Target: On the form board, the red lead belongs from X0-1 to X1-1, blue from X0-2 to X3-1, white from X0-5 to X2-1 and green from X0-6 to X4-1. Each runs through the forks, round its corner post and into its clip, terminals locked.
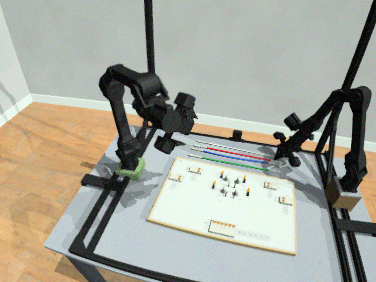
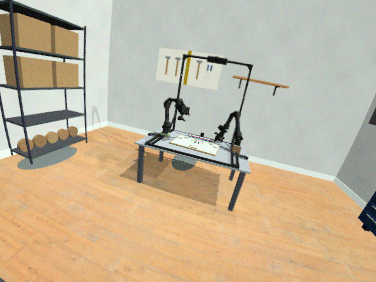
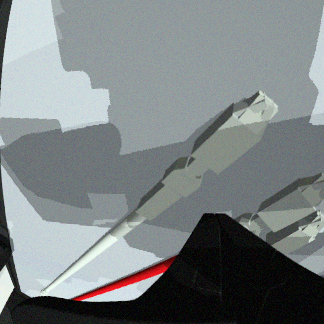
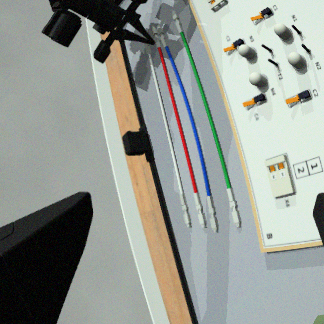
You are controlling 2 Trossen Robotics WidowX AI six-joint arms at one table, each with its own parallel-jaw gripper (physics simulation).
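Seen in the pictures: left gripper, fingertip midpoint: [image 1: 274, 159] [image 2: 214, 141] [image 3: 212, 223] [image 4: 153, 43]; right gripper, fingertip midpoint: [image 1: 190, 131] [image 2: 187, 118] [image 4: 209, 205]; left arm's base, origin of the base link: [image 1: 347, 186] [image 2: 237, 144]; right arm's base, origin of the base link: [image 1: 129, 164] [image 2: 165, 132].
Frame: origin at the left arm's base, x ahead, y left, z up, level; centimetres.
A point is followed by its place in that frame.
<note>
Four leads lie side by side on the grey table behind the form board [image 1: 187, 207] {x 63.0, y 12.1, z -8.2 cm} [image 2: 203, 148] {x 37.9, y 16.0, z -8.2 cm} [image 4: 308, 135] {x 59.2, y -1.2, z -8.2 cm}: white [image 1: 231, 147] {x 47.4, y -26.6, z -9.4 cm} [image 4: 167, 128] {x 45.5, y -26.1, z -9.7 cm} [image 3: 96, 247] {x 33.0, y -25.0, z -9.5 cm}, red [image 1: 239, 154] {x 43.4, y -22.5, z -9.7 cm} [image 4: 178, 122] {x 45.9, y -22.8, z -9.6 cm} [image 3: 128, 279] {x 35.9, y -22.1, z -9.6 cm}, blue [image 1: 235, 156] {x 45.9, y -19.7, z -9.5 cm} [image 4: 189, 116] {x 46.3, y -19.8, z -9.5 cm} and green [image 1: 235, 163] {x 45.4, y -15.7, z -9.4 cm} [image 4: 209, 116] {x 48.5, y -15.8, z -9.6 cm}. None is on the board. My left gripper [image 1: 279, 156] {x 26.2, y -21.8, z -9.7 cm} [image 2: 217, 139] {x 26.2, y -21.8, z -9.7 cm} [image 3: 212, 223] {x 26.2, y -21.8, z -9.7 cm} [image 4: 153, 43] {x 26.2, y -21.8, z -9.7 cm} is shut and empty. Its tip is down at the leads' right ends, over the red lead's end, beside the white lead's terminal [image 3: 225, 144] {x 22.6, y -23.6, z -9.4 cm}. My right gripper [image 1: 167, 142] [image 2: 181, 118] {x 64.2, y 1.3, z 18.8 cm} is open and empty, above the table near the leads' left ends.
The board carries the X0 connector [image 1: 221, 228] {x 50.0, y 19.6, z -7.3 cm} at its front, round corner posts [image 1: 226, 178] {x 49.4, y -3.4, z -6.6 cm} and orange-levered clips [image 1: 221, 174] {x 51.5, y -6.0, z -7.3 cm} in the middle, and small connectors at both sides. Black frame rails [image 1: 103, 207] {x 95.6, y 17.2, z -9.4 cm} edge the table. A black block [image 1: 237, 135] {x 44.9, y -32.5, z -6.1 cm} sits at the back edge.
</note>
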